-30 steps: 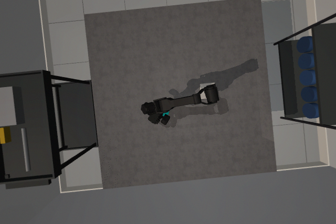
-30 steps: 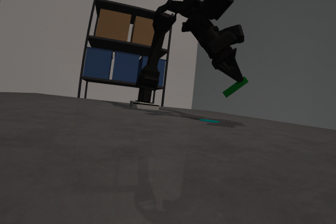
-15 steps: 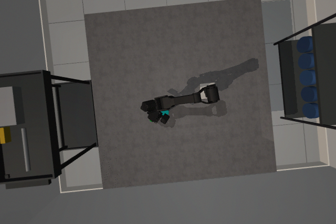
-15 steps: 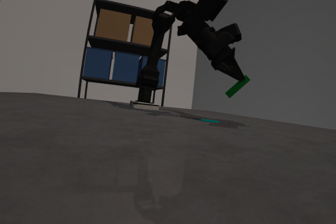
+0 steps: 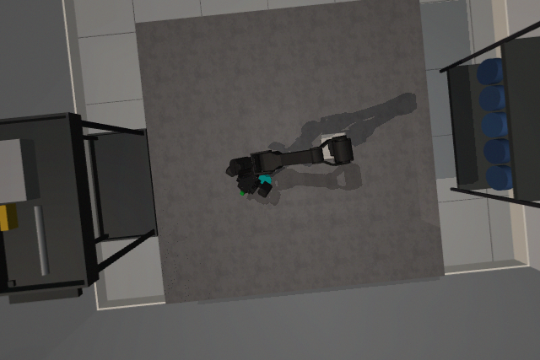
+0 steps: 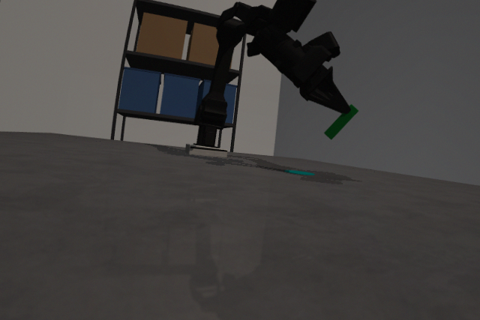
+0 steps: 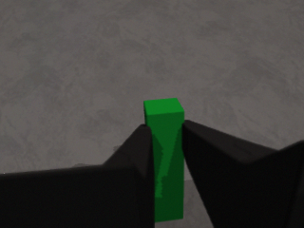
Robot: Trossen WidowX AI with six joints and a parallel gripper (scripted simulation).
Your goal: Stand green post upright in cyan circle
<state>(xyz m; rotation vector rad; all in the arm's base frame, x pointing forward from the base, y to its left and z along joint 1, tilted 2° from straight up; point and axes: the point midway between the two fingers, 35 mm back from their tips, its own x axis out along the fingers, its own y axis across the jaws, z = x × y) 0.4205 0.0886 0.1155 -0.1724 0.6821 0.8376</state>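
The cyan circle is 110 mm below my gripper tip, 90 mm behind it and 20 mm to the right of it. Also, from my gripper tip: green post 20 mm below, 10 mm to the right, 10 mm behind.
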